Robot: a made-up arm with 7 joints.
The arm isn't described. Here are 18 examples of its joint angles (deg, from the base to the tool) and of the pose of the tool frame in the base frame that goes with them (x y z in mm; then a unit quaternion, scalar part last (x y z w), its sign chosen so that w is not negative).
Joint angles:
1: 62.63 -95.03 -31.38 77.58 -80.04 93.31 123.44
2: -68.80 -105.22 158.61 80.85 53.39 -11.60 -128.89
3: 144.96 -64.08 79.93 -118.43 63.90 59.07 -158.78
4: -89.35 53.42 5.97 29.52 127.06 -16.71 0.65
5: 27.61 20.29 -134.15 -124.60 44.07 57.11 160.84
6: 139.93 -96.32 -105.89 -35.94 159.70 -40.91 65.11
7: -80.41 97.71 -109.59 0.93 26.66 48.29 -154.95
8: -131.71 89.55 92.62 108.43 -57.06 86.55 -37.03
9: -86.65 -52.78 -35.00 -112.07 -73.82 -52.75 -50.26
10: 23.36 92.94 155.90 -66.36 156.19 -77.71 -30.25
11: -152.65 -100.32 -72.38 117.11 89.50 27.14 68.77
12: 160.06 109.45 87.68 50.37 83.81 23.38 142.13
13: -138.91 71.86 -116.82 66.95 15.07 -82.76 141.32
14: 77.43 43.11 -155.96 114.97 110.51 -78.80 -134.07
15: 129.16 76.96 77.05 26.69 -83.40 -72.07 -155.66
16: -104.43 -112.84 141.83 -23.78 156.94 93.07 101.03
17: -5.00 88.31 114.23 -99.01 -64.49 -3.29 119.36
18: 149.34 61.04 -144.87 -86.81 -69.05 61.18 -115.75
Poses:
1: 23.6 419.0 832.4 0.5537 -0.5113 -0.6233 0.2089
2: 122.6 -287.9 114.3 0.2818 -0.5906 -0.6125 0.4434
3: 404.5 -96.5 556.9 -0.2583 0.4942 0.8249 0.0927
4: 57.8 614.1 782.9 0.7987 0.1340 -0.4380 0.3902
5: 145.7 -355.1 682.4 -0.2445 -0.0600 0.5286 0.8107
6: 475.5 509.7 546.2 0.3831 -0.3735 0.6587 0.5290
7: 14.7 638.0 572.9 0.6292 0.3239 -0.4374 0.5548
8: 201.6 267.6 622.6 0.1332 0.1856 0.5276 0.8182
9: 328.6 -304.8 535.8 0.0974 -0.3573 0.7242 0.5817
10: 512.0 -188.3 403.6 -0.0786 -0.6191 0.1380 0.7691
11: -44.8 -351.5 735.5 -0.7299 -0.5920 -0.0477 0.3384
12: -569.5 219.2 497.0 -0.4993 0.1780 -0.7388 0.4161
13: -408.4 90.6 946.8 -0.0281 0.5120 -0.8096 0.2857
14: -11.6 207.6 883.6 -0.4562 0.0909 -0.7529 0.4656
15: -502.6 -293.9 891.8 -0.6487 -0.6822 0.3208 0.1042
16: 26.6 -594.9 435.2 0.7729 0.6321 0.0276 0.0470
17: 169.6 350.1 555.3 0.7722 0.0936 -0.3320 0.5336
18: -446.4 9.9 609.3 0.1147 0.4808 -0.7357 0.4629
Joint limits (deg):
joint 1: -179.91..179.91
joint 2: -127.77..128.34
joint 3: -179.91..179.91
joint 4: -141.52..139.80
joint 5: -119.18..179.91
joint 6: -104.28..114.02
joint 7: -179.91..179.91
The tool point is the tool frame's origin. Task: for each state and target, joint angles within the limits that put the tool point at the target. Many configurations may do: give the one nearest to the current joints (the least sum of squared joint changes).
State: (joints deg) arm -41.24 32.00 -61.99 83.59 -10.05 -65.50 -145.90
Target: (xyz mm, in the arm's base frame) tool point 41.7 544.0 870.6
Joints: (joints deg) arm -62.51 51.36 -63.15 55.76 -12.50 -49.30 -143.35
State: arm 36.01 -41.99 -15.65 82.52 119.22 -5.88 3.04
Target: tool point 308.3 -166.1 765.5
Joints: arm 39.48 -9.17 -12.37 111.70 122.83 -8.25 4.07
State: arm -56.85 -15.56 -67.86 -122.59 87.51 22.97 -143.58
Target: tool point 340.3 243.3 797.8
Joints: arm -100.54 15.59 -107.68 -107.12 89.20 28.64 -143.43
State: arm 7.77 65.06 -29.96 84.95 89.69 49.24 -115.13
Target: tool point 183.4 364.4 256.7
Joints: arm -34.53 98.63 -47.81 63.17 90.60 28.75 -115.64
